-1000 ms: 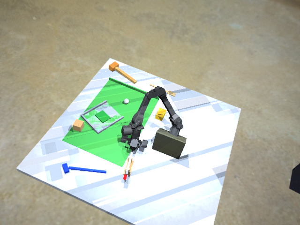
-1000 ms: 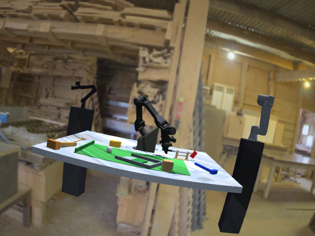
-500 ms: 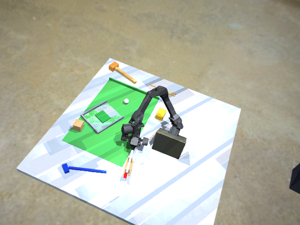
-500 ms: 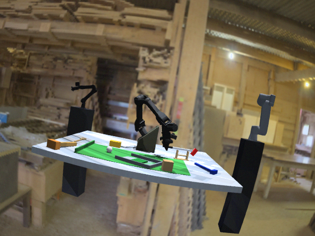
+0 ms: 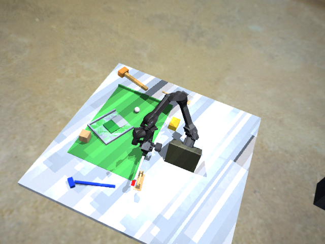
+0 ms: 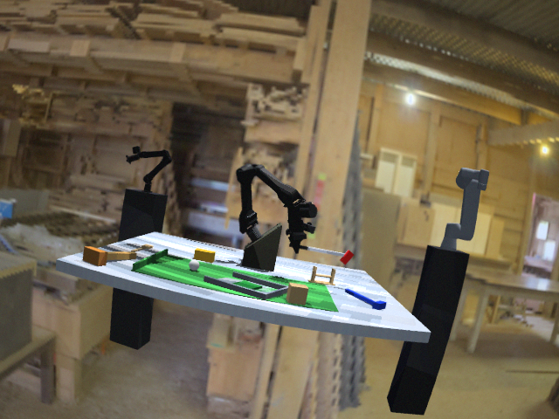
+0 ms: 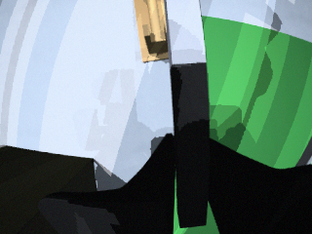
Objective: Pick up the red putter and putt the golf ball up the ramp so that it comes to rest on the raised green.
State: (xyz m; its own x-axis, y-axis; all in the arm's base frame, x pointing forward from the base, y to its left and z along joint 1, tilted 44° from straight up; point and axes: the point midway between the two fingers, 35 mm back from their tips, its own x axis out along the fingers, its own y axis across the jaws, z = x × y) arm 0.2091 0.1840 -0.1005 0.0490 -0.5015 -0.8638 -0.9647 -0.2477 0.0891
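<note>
The yellow block lies 3 cm behind my gripper tip, 41 cm to the right of it and 10 cm below it. Also, from my gripper tip: red putter: 3 cm behind, 11 cm to the left, 2 cm above; then blue mallet: 20 cm ahead, 31 cm to the left, 11 cm below; then wooden rack: 5 cm behind, 13 cm to the left, 9 cm below.
</note>
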